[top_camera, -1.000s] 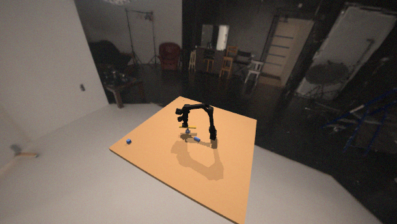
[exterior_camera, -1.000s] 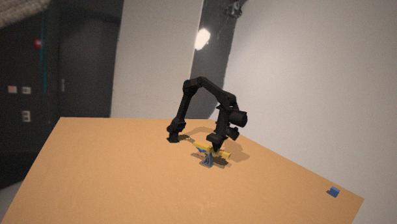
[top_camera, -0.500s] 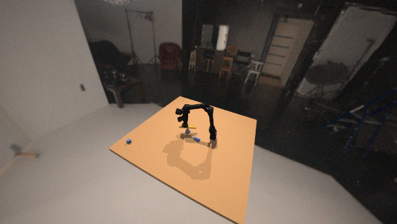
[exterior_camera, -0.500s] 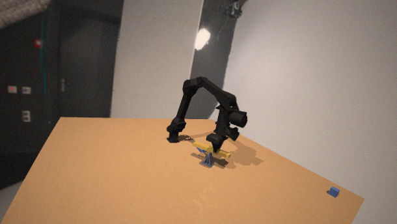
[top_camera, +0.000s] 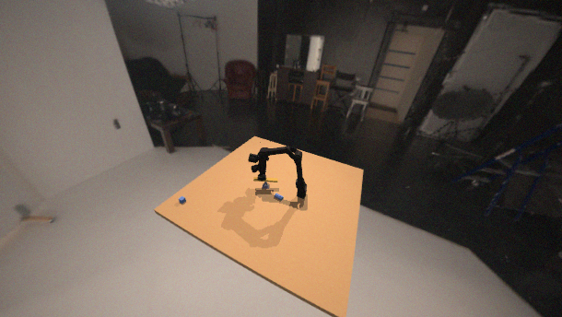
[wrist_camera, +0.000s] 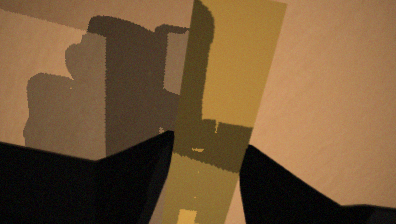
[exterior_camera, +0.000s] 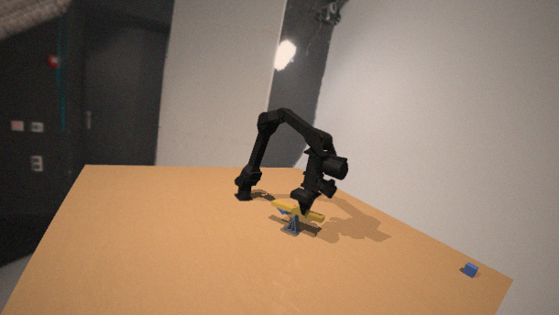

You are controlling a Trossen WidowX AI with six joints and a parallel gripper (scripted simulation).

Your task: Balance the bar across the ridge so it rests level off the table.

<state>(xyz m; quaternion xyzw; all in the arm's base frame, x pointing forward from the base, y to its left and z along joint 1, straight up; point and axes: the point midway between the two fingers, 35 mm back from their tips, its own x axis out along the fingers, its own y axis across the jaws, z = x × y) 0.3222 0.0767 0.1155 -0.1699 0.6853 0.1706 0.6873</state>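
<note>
Now: gripper tip 30 mm past the yellow bar and 10 mm to the left of it. Round my gripper tip: blue cube: 420 mm to the left, 420 mm ahead, 60 mm below.
</note>
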